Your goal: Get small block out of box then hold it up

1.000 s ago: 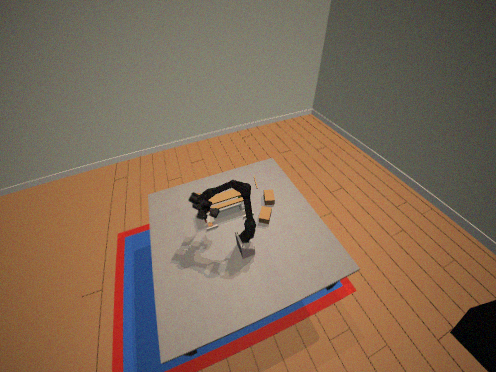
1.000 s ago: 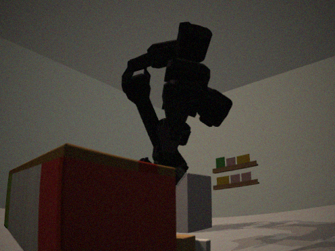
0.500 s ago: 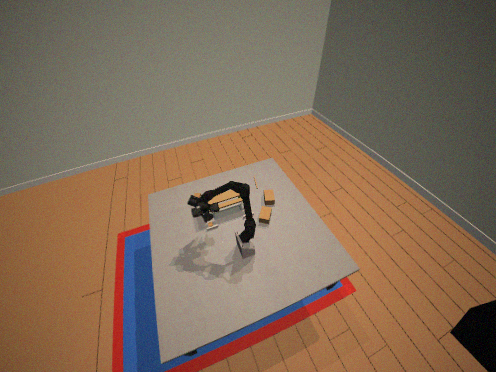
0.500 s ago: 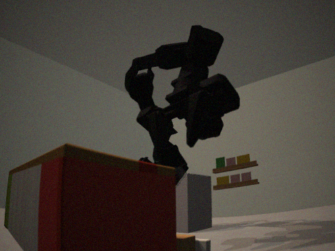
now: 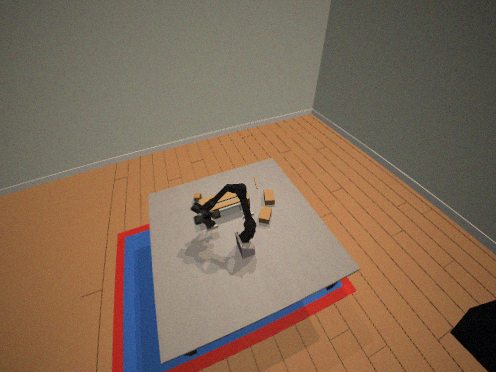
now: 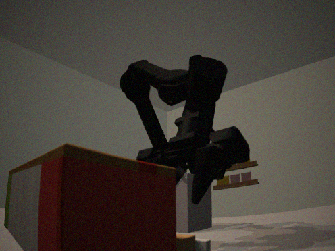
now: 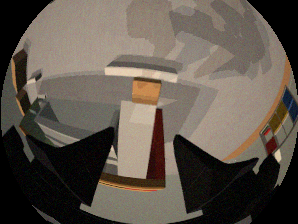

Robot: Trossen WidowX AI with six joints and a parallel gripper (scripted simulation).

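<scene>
The small block is 1 cm behind my gripper tip and 7 cm below it. Also, from my gripper tip: thin stick (24 cm ahead, 54 cm to the right, 8 cm below); box (5 cm ahead, 17 cm to the right, 2 cm below).
</scene>
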